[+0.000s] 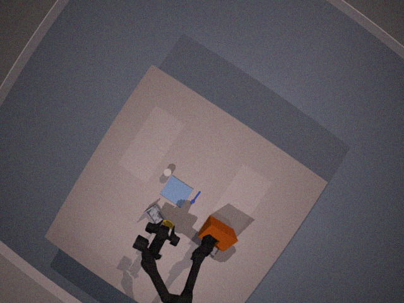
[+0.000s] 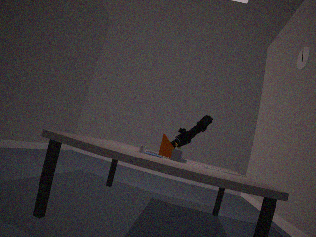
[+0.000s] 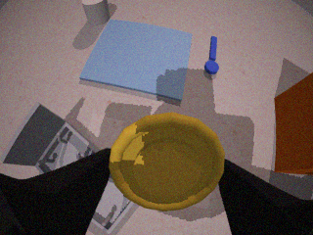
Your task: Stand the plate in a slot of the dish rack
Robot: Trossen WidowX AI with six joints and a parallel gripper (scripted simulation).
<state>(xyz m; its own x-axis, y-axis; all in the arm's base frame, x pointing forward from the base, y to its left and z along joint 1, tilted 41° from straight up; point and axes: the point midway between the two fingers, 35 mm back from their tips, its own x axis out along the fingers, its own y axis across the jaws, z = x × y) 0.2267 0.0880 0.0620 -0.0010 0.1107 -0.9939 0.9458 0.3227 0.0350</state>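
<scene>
The grey wire dish rack is 80 mm below my gripper tip, 70 mm ahead of it and 50 mm to the left of it. Also, from my gripper tip: yellow plate: 10 mm above; then blue spoon: 180 mm to the right, 100 mm below, 30 mm behind; then white cup: 200 mm to the right, 190 mm ahead, 80 mm below.
</scene>
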